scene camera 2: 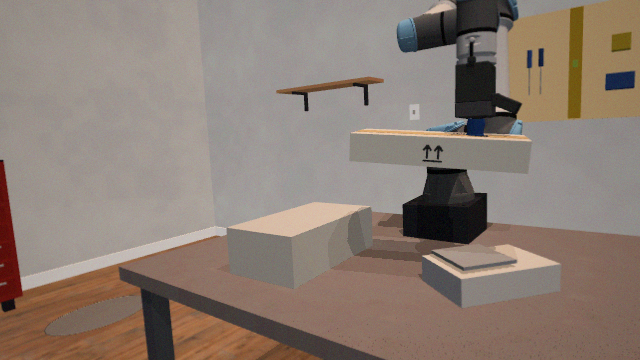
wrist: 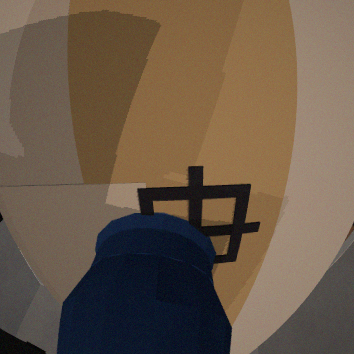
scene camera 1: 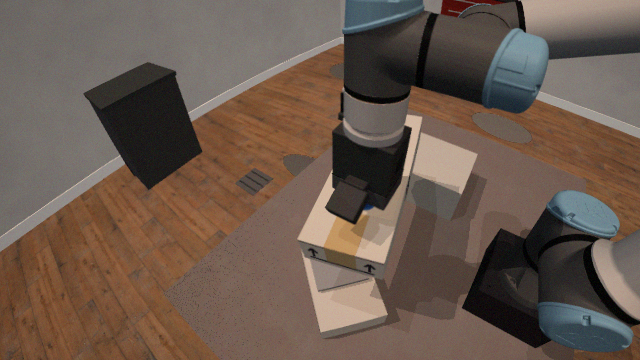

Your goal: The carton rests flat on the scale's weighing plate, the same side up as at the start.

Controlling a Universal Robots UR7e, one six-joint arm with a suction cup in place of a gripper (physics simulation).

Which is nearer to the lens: the scale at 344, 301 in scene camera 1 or the pale block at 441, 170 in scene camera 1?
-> The scale.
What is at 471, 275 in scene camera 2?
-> A scale.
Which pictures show the long white carton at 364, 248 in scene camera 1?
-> Scene camera 2, the wrist view and scene camera 1: all of them.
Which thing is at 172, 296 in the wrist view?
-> My suction cup.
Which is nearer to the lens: the long white carton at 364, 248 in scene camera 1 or the pale block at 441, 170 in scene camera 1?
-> The long white carton.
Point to a long white carton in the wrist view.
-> At 231, 122
